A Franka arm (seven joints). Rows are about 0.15 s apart.
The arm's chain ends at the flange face. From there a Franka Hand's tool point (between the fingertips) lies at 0.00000 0.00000 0.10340 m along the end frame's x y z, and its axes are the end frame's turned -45 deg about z.
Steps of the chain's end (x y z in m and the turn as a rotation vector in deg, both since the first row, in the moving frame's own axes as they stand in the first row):
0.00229 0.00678 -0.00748 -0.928 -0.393 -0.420
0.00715 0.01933 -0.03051 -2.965 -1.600 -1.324
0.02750 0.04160 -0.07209 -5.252 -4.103 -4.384
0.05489 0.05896 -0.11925 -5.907 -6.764 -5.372
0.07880 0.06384 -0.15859 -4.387 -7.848 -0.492
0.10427 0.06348 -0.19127 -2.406 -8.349 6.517
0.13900 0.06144 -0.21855 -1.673 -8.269 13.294
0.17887 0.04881 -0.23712 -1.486 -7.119 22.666
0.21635 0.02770 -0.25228 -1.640 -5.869 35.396
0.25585 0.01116 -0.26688 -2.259 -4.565 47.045
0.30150 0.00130 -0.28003 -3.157 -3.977 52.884
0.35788 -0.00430 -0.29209 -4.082 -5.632 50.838
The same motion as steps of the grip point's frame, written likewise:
-0.00486 0.00710 -0.00750 -0.378 -0.934 -0.420
-0.01441 0.02053 -0.03069 -0.965 -3.228 -1.324
-0.02181 0.05078 -0.07279 -0.812 -6.615 -4.384
-0.01901 0.08017 -0.12052 0.606 -8.960 -5.372
-0.00499 0.09653 -0.15986 2.447 -8.651 -0.492
0.01563 0.11030 -0.19246 4.202 -7.605 6.517
0.04329 0.13196 -0.21966 4.664 -7.030 13.294
0.08270 0.15187 -0.23794 3.983 -6.085 22.666
0.12604 0.16466 -0.25285 2.990 -5.310 35.396
0.16641 0.18281 -0.26727 1.631 -4.825 47.045
0.20487 0.20930 -0.28041 0.580 -5.044 52.884
0.24612 0.24315 -0.29280 1.096 -6.869 50.838

